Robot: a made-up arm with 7 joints. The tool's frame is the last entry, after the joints. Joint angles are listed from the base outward.
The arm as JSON. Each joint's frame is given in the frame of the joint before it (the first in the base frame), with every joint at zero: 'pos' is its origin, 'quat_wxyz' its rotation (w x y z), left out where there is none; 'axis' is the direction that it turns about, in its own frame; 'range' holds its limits. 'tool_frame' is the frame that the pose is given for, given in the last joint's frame.
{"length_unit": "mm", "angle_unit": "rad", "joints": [
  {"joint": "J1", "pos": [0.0, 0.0, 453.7], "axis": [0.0, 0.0, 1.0], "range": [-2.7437, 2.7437]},
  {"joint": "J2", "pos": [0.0, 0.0, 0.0], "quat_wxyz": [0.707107, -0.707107, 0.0, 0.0], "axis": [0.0, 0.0, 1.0], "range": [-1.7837, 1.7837]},
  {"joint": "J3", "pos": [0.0, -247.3, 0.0], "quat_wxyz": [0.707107, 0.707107, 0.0, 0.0], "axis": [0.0, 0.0, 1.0], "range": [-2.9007, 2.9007]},
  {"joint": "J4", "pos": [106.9, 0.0, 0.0], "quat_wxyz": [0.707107, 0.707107, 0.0, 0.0], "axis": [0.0, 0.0, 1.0], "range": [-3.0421, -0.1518]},
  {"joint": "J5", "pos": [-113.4, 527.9, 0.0], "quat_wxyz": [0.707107, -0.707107, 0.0, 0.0], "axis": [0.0, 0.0, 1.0], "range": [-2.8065, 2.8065]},
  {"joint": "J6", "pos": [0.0, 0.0, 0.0], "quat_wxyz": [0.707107, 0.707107, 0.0, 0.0], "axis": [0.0, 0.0, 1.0], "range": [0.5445, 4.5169]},
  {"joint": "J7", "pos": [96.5, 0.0, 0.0], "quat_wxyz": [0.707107, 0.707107, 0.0, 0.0], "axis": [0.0, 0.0, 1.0], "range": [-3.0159, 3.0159]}
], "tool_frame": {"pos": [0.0, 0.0, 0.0]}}
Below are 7 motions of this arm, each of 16 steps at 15 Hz.
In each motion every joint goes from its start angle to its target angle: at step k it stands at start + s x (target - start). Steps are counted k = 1, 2, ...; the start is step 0. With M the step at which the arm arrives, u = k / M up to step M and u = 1 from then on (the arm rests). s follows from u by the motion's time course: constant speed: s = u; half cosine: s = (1 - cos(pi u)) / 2; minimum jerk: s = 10 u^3 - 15 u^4 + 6 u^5.
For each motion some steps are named. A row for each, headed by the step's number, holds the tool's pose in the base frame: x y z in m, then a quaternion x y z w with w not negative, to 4 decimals.
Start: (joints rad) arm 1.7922 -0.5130 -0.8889 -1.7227 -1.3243 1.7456 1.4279
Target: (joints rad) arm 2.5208 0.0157 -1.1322 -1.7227 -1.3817 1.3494 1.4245
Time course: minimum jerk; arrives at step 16
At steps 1, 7, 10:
1: 0.4877 0.4036 0.9229 0.8503 -0.2298 0.4722 0.0350
7: 0.3895 0.5699 0.8325 0.8440 -0.1365 0.5004 0.1366
10: 0.2651 0.6734 0.7595 0.8033 -0.0702 0.5533 0.2091

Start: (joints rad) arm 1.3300 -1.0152 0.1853 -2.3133 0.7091 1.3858 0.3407
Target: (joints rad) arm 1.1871 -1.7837 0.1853 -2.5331 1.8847 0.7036 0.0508
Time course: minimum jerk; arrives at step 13
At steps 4, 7, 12, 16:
4: -0.0374 0.3794 0.9515 -0.7187 -0.6066 0.2427 0.2379
7: -0.0814 0.2532 0.9924 -0.5161 -0.7221 0.3254 0.3262
12: -0.1421 0.1054 1.0090 -0.2300 -0.8432 0.3270 0.3594
16: -0.1427 0.1039 1.0089 -0.2271 -0.8442 0.3266 0.3593

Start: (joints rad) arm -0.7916 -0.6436 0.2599 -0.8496 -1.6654 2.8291 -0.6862
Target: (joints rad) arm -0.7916 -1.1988 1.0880 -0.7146 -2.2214 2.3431 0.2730
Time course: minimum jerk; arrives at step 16
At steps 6, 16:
6: 0.0299 0.3807 1.2076 0.0247 -0.0417 0.2246 0.9732
16: -0.1508 0.7468 0.8723 -0.2790 -0.1074 0.5981 0.7435

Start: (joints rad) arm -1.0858 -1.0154 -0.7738 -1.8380 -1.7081 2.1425 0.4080
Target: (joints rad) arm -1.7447 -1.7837 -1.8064 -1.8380 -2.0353 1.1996 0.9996
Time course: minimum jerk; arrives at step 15
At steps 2, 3, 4, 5, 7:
2: -0.3742 -0.3234 1.0163 0.3036 -0.7131 -0.0178 0.6316
3: -0.4160 -0.3006 1.0011 0.2698 -0.7445 -0.0297 0.6100
4: -0.4806 -0.2588 0.9715 0.2126 -0.7914 -0.0484 0.5710
5: -0.5595 -0.1943 0.9219 0.1322 -0.8460 -0.0723 0.5114
7: -0.6998 -0.0105 0.7513 -0.0728 -0.9323 -0.1256 0.3312

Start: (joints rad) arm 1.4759 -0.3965 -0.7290 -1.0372 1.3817 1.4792 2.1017
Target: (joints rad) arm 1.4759 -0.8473 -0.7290 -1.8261 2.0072 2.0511 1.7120
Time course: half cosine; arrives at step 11
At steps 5, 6, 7, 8, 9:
5: 0.4878 0.1118 1.1347 -0.4755 0.1388 0.7475 0.4427
6: 0.5078 0.1171 1.0941 -0.4077 0.1339 0.7824 0.4514
7: 0.5213 0.1254 1.0529 -0.3411 0.1360 0.8110 0.4554
8: 0.5282 0.1351 1.0153 -0.2825 0.1434 0.8321 0.4551
9: 0.5302 0.1441 0.9856 -0.2375 0.1527 0.8460 0.4523

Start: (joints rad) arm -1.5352 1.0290 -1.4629 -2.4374 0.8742 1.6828 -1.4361
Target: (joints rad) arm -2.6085 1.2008 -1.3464 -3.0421 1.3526 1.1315 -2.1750
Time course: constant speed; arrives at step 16
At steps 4, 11, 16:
4: -0.4734 0.2788 0.2806 -0.2555 0.9131 -0.2117 0.2369
11: -0.1220 0.4322 0.2362 -0.0144 0.9145 -0.3991 0.0640
16: 0.1234 0.3704 0.2327 -0.1515 -0.8838 0.4231 0.1303

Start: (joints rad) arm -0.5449 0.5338 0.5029 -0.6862 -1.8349 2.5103 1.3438
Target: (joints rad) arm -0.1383 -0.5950 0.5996 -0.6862 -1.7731 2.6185 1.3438
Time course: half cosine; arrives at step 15
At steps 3, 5, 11, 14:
3: 0.6537 -0.0599 1.0138 0.4939 -0.2362 0.7750 0.3157
5: 0.5572 0.0338 1.1103 0.4302 -0.2065 0.8339 0.2774
11: 0.0240 0.2883 1.2610 0.1513 -0.1004 0.9778 0.1048
14: -0.1362 0.3140 1.2387 0.0699 -0.0766 0.9930 0.0569

